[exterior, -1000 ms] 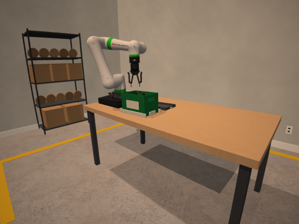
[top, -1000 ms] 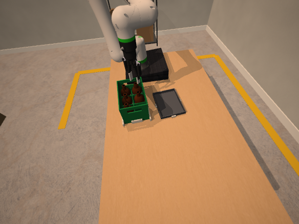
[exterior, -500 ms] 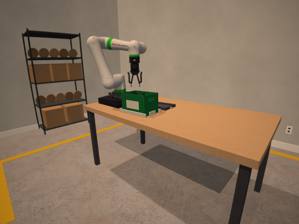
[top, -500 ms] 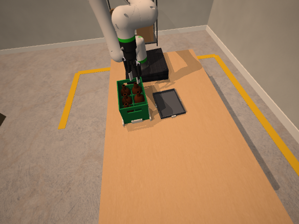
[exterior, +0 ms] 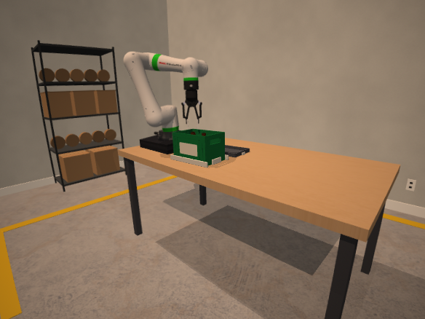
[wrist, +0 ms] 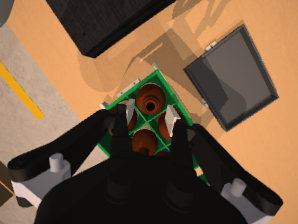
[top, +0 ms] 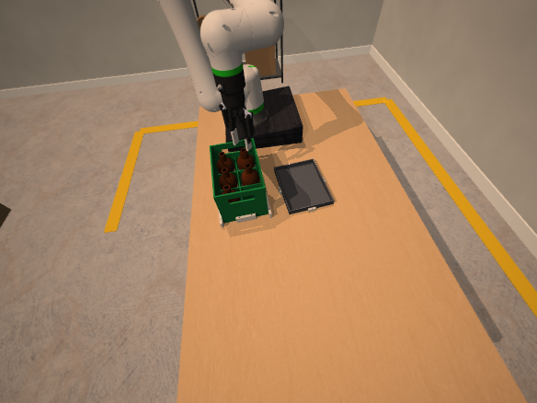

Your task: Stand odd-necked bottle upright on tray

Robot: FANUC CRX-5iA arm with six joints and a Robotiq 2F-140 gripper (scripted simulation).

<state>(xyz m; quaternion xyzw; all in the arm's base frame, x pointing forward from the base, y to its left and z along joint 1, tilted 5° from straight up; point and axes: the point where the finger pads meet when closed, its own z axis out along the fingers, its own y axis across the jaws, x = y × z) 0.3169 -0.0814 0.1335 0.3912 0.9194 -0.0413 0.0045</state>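
Now: the glass bottle 130 mm below my hand. Also, from my hand: dark grey tray 220 mm to the left, 200 mm below, 120 mm ahead; green crate 130 mm below, 90 mm ahead, 40 mm to the right.
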